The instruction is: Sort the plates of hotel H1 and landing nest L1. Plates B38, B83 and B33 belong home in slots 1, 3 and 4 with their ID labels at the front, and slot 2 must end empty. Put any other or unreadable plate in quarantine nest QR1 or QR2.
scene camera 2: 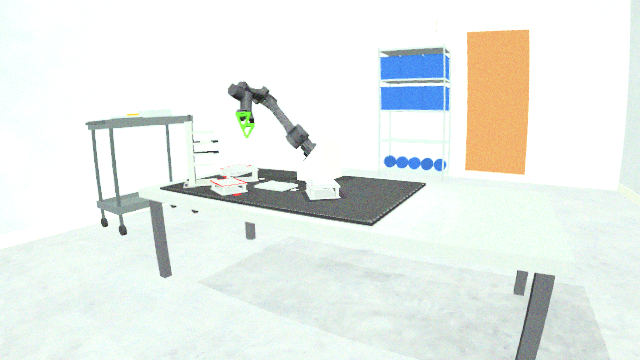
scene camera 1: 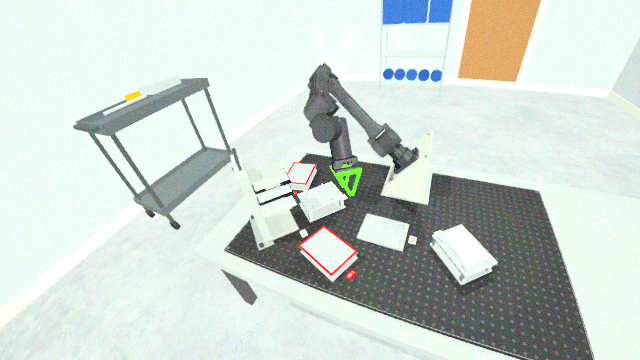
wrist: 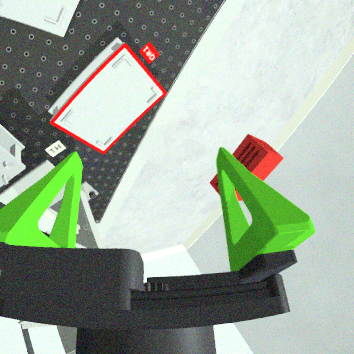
My gripper (scene camera 1: 348, 191) is open, with nothing in its grasp.
My gripper is seen too in the wrist view (wrist: 147, 154).
